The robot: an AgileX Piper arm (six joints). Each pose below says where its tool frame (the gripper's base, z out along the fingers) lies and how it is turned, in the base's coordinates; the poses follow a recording.
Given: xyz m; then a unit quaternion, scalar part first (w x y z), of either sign.
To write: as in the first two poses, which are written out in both.
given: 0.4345 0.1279 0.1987 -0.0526 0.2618 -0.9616 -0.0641
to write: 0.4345 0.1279 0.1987 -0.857 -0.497 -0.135 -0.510 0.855 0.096
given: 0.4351 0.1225 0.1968 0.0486 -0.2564 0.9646 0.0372
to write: 0.4351 0.1225 0.1968 -0.864 -0.491 -0.113 -0.498 0.866 0.047
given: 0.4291 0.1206 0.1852 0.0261 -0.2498 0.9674 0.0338
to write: 0.4291 0.1206 0.1852 -0.874 -0.482 -0.067 -0.485 0.873 0.052
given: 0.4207 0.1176 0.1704 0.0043 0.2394 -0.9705 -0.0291
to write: 0.4207 0.1176 0.1704 -0.885 -0.465 -0.006 -0.464 0.884 0.059
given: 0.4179 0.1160 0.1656 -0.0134 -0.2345 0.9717 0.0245
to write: 0.4179 0.1160 0.1656 -0.890 -0.456 0.015 -0.455 0.889 0.054
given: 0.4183 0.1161 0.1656 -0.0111 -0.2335 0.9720 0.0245
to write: 0.4183 0.1161 0.1656 -0.891 -0.454 0.010 -0.453 0.890 0.053
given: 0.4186 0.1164 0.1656 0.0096 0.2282 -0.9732 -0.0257
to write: 0.4186 0.1164 0.1656 -0.896 -0.445 0.007 -0.444 0.895 0.054
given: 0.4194 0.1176 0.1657 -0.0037 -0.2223 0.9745 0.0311
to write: 0.4194 0.1176 0.1657 -0.901 -0.433 -0.007 -0.433 0.899 0.062
